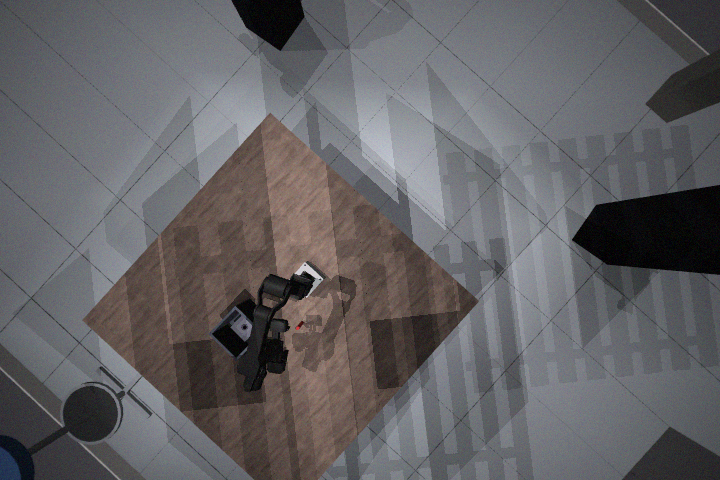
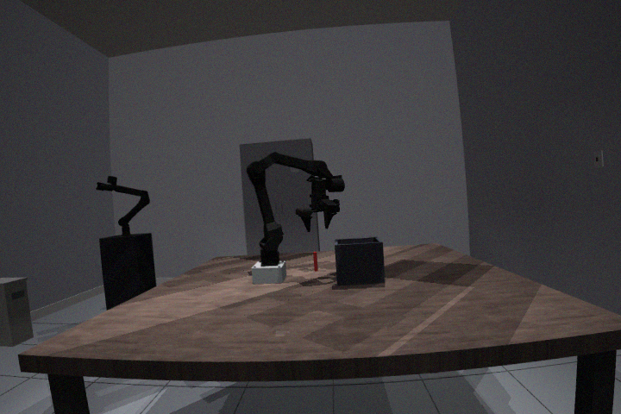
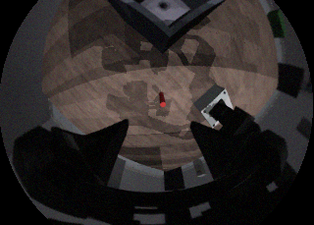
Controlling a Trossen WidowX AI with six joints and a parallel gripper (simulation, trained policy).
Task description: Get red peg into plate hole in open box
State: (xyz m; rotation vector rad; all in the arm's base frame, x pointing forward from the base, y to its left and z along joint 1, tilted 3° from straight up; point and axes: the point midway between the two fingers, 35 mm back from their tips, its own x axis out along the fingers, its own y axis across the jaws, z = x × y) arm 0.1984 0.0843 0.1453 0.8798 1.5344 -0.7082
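The red peg lies 2 cm behind my gripper tip, 1 cm to the left of it and 13 cm below it.
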